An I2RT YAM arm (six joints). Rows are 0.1 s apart.
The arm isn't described. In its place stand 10 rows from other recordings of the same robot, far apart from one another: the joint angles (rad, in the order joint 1, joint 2, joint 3, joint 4, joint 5, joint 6), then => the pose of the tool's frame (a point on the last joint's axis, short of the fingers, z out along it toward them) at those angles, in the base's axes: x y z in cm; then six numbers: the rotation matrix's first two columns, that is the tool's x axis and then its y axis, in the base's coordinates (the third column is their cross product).
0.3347, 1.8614, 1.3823, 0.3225, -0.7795, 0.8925 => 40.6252 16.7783 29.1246 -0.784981 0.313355 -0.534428 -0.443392 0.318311 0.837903
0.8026, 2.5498, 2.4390, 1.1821, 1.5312, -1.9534 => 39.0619 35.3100 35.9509 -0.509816 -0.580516 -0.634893 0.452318 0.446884 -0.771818
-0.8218, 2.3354, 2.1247, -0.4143, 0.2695, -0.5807 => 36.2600 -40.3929 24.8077 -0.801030 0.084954 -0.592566 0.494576 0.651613 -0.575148
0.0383, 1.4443, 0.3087, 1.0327, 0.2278, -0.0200 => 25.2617 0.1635 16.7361 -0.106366 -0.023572 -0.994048 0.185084 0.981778 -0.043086
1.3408, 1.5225, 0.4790, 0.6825, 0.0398, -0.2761 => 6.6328 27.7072 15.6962 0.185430 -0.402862 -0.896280 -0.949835 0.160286 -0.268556
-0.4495, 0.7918, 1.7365, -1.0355, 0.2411, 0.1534 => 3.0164 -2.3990 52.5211 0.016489 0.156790 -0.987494 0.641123 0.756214 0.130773
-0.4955, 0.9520, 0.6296, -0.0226, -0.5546, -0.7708 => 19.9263 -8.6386 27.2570 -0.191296 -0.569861 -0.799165 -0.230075 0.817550 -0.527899
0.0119, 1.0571, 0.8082, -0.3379, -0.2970, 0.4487 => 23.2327 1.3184 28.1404 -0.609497 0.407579 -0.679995 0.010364 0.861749 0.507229
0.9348, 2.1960, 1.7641, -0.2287, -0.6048, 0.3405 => 28.2892 41.7227 21.6124 -0.653604 -0.422728 -0.627777 -0.753443 0.284956 0.592558
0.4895, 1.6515, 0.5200, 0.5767, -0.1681, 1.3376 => 25.5367 14.2795 12.2954 -0.680562 0.724283 -0.110678 0.316202 0.426601 0.847365
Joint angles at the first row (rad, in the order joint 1, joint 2, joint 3, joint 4, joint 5, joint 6):
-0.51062, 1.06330, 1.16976, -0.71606, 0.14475, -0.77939
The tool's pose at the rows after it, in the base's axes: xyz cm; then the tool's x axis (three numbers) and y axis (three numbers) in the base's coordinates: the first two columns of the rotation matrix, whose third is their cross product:
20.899 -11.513 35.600 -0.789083 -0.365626 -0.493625 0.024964 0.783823 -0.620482
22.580 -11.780 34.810 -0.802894 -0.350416 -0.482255 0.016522 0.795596 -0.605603
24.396 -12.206 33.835 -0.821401 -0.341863 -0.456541 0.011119 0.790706 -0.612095
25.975 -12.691 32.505 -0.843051 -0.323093 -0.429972 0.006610 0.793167 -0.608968
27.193 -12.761 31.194 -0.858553 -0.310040 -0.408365 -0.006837 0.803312 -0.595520
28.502 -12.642 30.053 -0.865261 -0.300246 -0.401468 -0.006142 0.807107 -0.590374
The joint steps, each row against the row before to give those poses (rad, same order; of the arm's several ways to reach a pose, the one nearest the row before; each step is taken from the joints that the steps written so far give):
0.03132, 0.07898, 0.01257, 0.01037, 0.01829, 0.00739
0.02384, 0.06341, 0.01589, 0.01383, 0.01968, 0.02537
0.02028, 0.06862, 0.01260, 0.03197, 0.03921, 0.00867
0.01143, 0.06614, 0.00542, 0.02495, 0.03017, 0.01435
0.01624, 0.05147, 0.00037, 0.01049, 0.01472, 0.01886
0.02232, 0.04789, -0.00017, 0.02951, 0.01986, 0.02445

